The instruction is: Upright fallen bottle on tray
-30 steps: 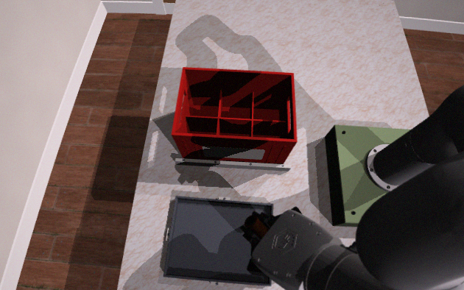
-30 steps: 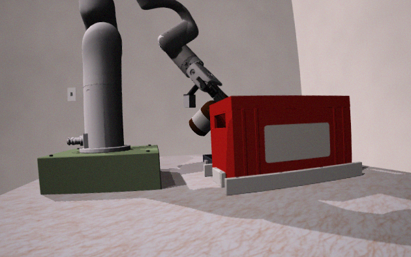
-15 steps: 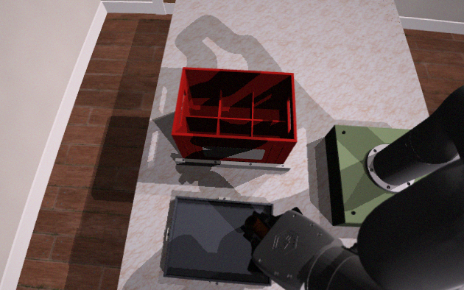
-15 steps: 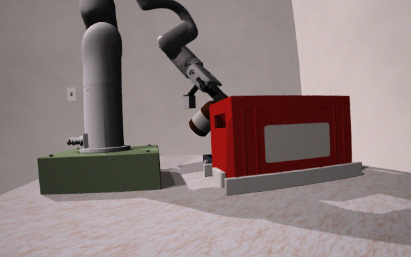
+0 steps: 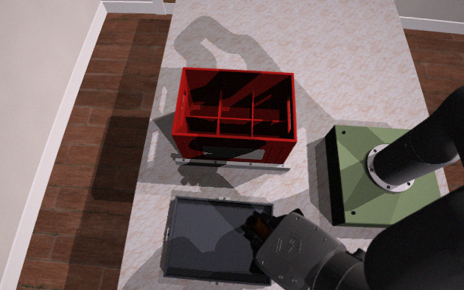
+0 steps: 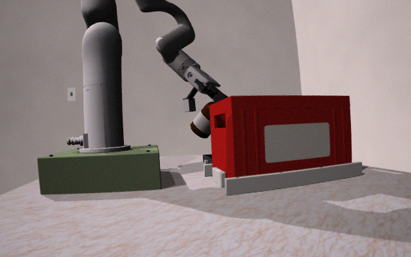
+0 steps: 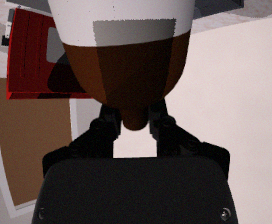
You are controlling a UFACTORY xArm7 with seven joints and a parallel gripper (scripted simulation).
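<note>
My hand is 40 mm above the brown bottle, 30 mm to the right of it and 20 mm past it. Also, from my hand: red crate: 280 mm to the right, 120 mm below; dark grey tray: 190 mm below, 70 mm ahead.
</note>
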